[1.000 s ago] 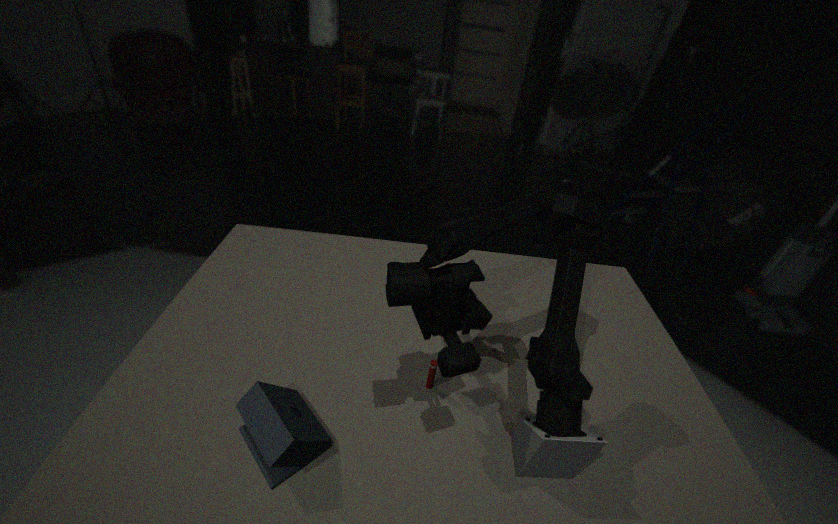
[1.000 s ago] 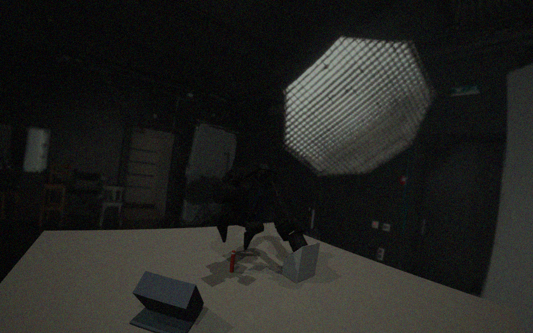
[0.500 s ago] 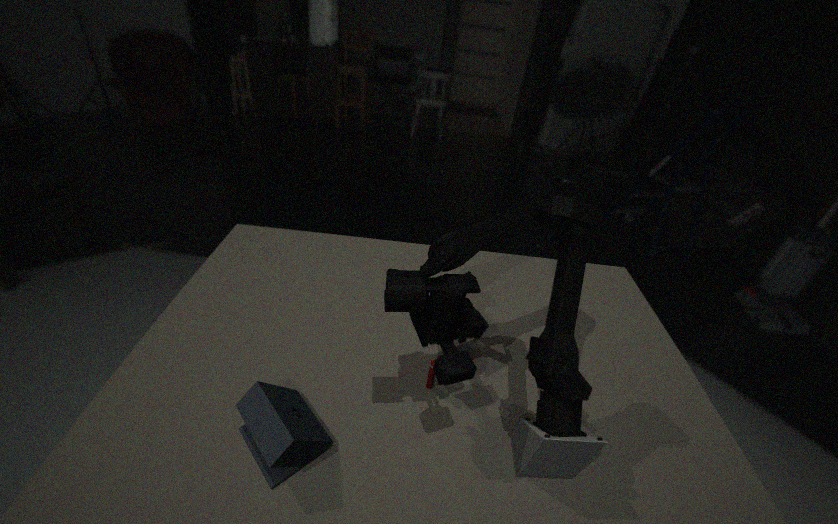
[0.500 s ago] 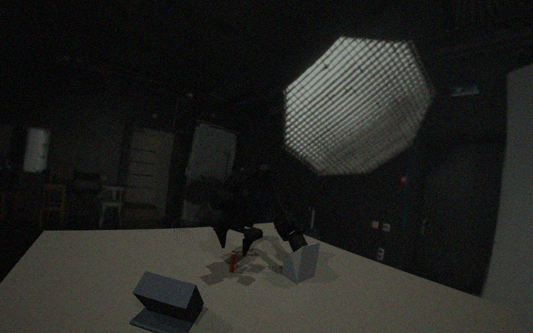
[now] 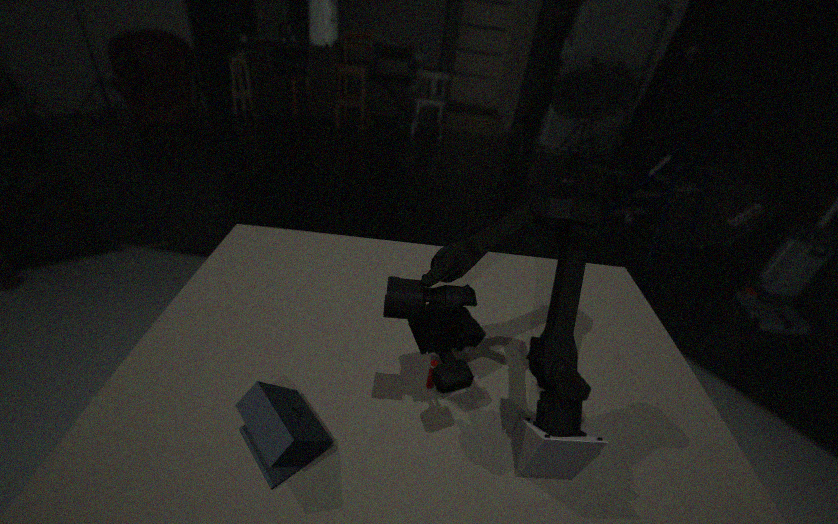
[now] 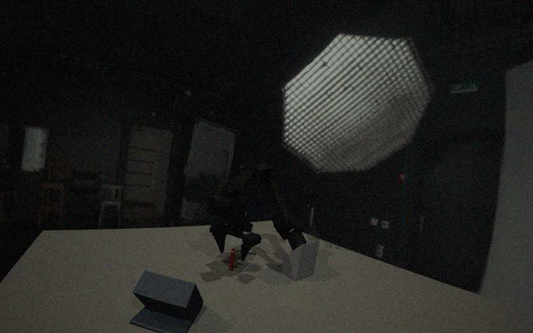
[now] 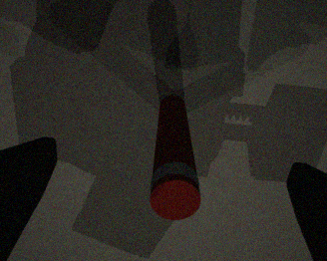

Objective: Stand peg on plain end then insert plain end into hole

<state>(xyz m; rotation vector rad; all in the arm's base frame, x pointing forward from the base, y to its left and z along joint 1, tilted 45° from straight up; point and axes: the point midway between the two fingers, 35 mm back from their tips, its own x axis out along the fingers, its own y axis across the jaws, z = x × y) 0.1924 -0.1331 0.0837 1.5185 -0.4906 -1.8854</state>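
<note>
The peg lies right at my gripper tip. From my gripper tip the other things lie so: sloped panel: 260 mm ahead, 100 mm to the left, 10 mm below.
</note>
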